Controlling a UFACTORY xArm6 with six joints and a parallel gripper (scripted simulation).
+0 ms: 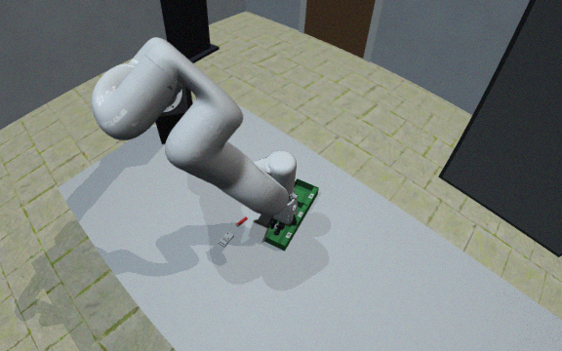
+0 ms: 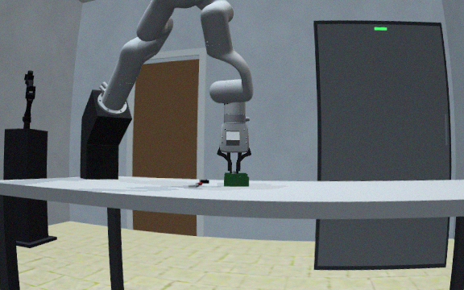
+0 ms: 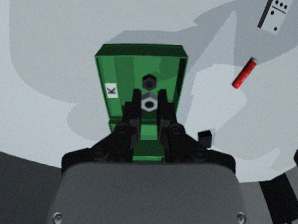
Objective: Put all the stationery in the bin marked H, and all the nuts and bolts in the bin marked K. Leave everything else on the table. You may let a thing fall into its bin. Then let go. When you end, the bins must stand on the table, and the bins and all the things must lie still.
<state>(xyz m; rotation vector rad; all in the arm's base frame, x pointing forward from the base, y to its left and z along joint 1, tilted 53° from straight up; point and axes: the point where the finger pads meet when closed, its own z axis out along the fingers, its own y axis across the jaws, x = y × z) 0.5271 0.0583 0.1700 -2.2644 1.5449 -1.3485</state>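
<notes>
The black nut is 50 mm below my hand. The rest, counted from my hand: red stick 120 mm behind, 60 mm below, 30 mm to the right; then green three-compartment bin 80 mm to the left, 40 mm below; then white domino 110 mm to the right, 110 mm behind, 60 mm below.
</notes>
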